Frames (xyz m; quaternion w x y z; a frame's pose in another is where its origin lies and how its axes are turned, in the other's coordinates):
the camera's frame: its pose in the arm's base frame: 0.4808 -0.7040 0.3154 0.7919 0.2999 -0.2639 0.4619
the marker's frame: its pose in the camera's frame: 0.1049 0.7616 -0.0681 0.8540 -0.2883 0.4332 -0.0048
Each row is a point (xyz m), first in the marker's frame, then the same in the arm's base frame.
Working: the marker's frame: its pose in the arm's base frame: -0.1418 -0.2953 0.5180 0.8792 -0.1710 -0.0140 0.4445

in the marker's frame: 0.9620 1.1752 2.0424
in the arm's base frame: -0.8339 1.6920 1.9496
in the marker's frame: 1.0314 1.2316 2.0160
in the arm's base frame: -0.8311 1.7698 1.8983
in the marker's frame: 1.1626 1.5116 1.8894
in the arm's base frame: -0.9469 1.9895 1.6747
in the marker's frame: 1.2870 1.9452 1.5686
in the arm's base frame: -1.1519 2.2318 1.2212
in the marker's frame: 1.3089 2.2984 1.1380
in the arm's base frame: -1.3369 2.3179 0.7025
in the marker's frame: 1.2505 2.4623 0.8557
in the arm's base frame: -1.4496 2.2801 0.3930
